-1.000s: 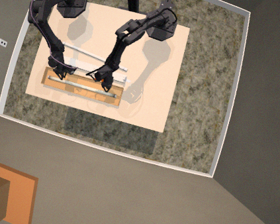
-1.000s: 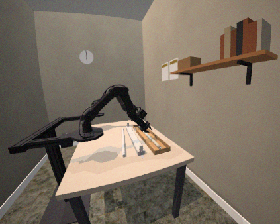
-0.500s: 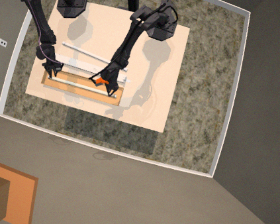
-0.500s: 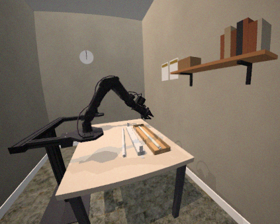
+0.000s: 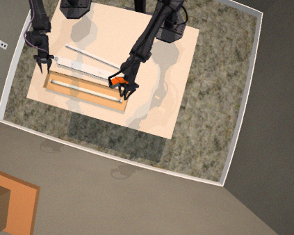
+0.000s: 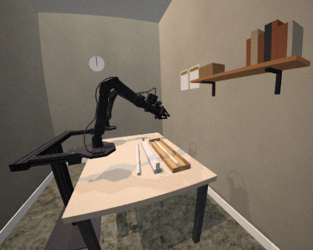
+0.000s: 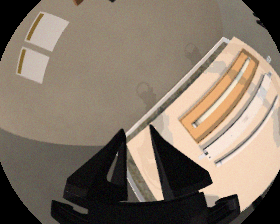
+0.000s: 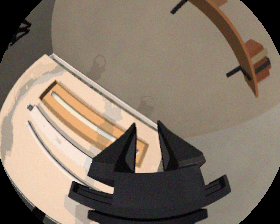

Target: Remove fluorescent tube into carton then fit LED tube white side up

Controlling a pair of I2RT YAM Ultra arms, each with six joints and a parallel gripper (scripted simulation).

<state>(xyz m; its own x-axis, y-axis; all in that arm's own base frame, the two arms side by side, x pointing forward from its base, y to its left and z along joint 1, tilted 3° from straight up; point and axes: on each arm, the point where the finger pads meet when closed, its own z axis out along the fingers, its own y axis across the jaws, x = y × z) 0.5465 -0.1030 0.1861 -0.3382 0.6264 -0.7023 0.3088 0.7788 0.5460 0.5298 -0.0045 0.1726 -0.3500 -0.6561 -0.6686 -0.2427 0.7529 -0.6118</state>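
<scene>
The LED tube is 36 cm below my right hand, 25 cm behind it and 14 cm to the left of it. Round my right hand: carton 35 cm below, 12 cm to the left, 1 cm ahead; then light fixture 31 cm below, 14 cm to the left, 14 cm behind; then old fluorescent tube 35 cm below, 12 cm to the left, 2 cm ahead.
</scene>
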